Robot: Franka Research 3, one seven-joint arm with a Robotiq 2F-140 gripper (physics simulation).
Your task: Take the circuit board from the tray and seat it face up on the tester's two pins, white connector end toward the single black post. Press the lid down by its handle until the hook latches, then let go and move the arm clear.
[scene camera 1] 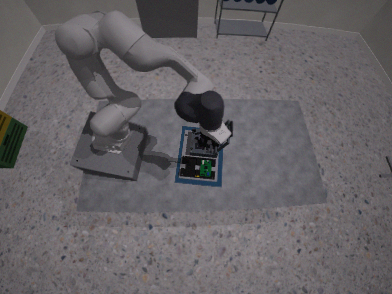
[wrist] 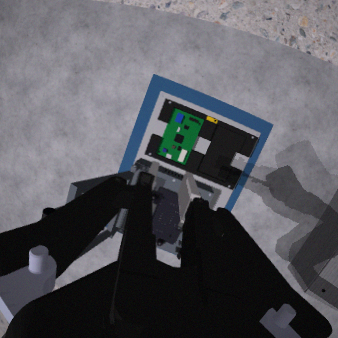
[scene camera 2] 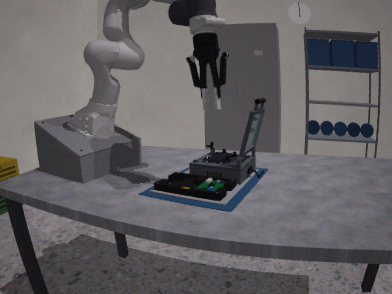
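The green circuit board [scene camera 1: 205, 168] [scene camera 2: 210, 186] [wrist: 181, 137] lies face up in the black tray [scene camera 2: 190, 191] [wrist: 225, 145], its white connector [wrist: 183, 155] at the end toward the tester. The grey tester [scene camera 2: 200, 169] stands directly behind the tray. Its lid [scene camera 2: 252, 131] is raised, with the black handle [scene camera 2: 260, 101] at the top. A black post [scene camera 2: 211, 146] stands on the tester. My gripper [scene camera 2: 211, 102] [wrist: 168, 177] is partly open and empty, pointing down high above the tester. Its fingers hide part of the tester in the wrist view.
Tray and tester stand within a blue-bordered mat [scene camera 1: 199, 183] [scene camera 2: 225, 206] [wrist: 212, 100] on the grey table [scene camera 2: 320, 200]. The arm's grey base block [scene camera 1: 107, 160] [scene camera 2: 65, 150] stands to the left. The raised lid stands up on the tester's right in scene camera 2.
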